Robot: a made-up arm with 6 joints.
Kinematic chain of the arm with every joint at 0, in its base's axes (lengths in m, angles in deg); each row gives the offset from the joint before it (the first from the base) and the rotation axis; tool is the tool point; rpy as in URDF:
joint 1: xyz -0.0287 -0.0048 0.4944 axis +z
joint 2: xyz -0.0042 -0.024 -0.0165 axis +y
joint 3: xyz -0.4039 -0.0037 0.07 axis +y
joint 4: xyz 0.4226 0.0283 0.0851 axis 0.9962 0 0.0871
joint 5: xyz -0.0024 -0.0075 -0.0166 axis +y
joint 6: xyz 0.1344 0.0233 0.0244 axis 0.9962 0 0.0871
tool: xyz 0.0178 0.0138 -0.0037 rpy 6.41 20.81 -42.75
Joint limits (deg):
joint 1: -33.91..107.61
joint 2: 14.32..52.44
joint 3: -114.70..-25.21
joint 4: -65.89..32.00
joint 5: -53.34..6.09
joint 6: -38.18..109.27
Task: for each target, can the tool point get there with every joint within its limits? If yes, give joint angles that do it. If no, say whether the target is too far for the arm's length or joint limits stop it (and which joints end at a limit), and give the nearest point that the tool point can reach.
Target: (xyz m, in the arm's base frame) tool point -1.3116 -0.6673 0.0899
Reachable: no: too far | nearest point -0.6288 -0.3147 1.0766 | short by 1.251 m
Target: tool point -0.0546 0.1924 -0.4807
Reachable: no: joint limits stop it (at a limit: joint 2, joint 3, joint 5) | nearest point -0.0733 0.3346 0.6295 | short by 1.119 m
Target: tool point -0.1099 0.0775 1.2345
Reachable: yes | joints -5.21 31.94 -77.94 -31.19 -44.48 95.25
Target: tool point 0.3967 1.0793 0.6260
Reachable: no: too far | nearest point 0.1105 0.3499 0.7497 | short by 0.793 m
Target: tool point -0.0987 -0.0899 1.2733
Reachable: yes | joints 68.54 29.61 -87.28 -38.88 -6.06 84.21
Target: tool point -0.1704 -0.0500 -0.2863
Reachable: no: joint limits stop it (at a limit: joint 1, joint 2, joint 3, joint 5) | nearest point -0.1384 0.3197 0.6299 | short by 0.988 m
